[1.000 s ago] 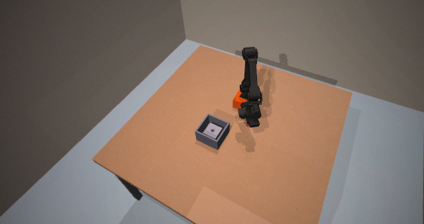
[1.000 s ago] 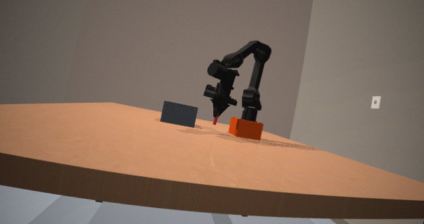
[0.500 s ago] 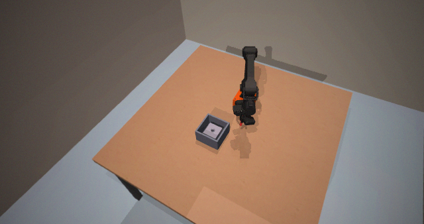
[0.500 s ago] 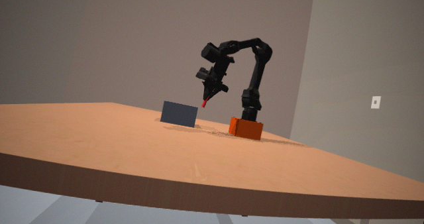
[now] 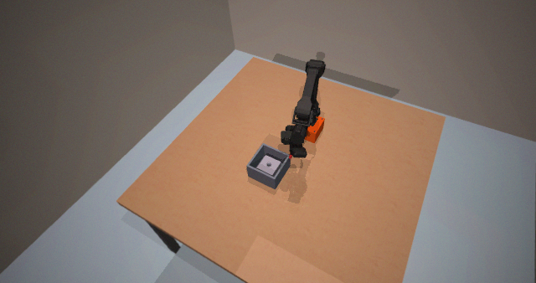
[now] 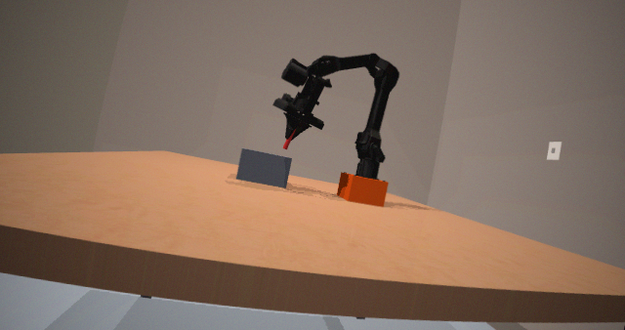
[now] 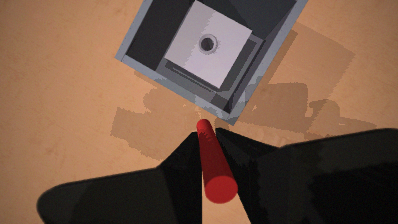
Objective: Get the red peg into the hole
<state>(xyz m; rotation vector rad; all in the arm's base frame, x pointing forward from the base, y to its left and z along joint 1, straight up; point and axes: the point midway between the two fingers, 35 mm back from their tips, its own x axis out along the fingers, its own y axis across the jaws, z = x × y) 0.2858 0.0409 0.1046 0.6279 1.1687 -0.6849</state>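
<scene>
The light plate lies 110 mm below my gripper tip, 90 mm to the right of it and 60 mm ahead of it. The rest, counted from my gripper tip: grey box (130 mm below, 90 mm to the right, 60 mm ahead); then red peg (10 mm above).
</scene>
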